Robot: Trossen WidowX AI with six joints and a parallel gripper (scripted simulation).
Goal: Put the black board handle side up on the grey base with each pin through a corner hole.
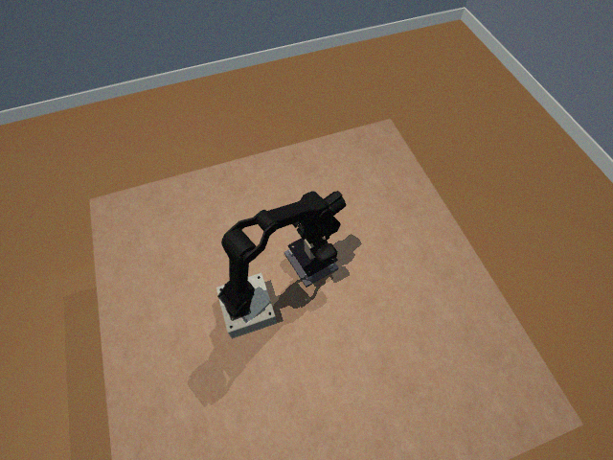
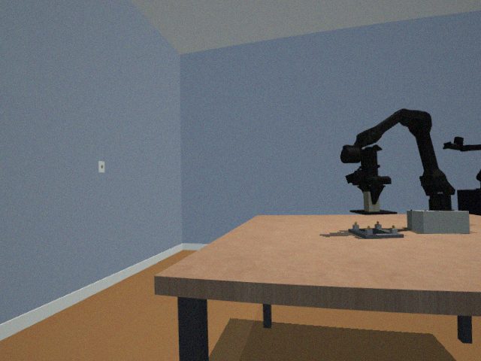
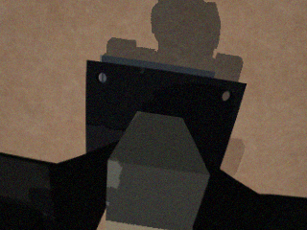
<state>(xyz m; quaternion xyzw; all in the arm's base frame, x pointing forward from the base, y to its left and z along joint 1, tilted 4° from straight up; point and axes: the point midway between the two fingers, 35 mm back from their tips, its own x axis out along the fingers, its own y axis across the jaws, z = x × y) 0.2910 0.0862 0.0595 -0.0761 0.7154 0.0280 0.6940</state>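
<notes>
My gripper tip is now 110 mm above the grey base and 10 mm to the right of it. From my gripper tip the other things lie so: flat black board: 10 mm below.
</notes>
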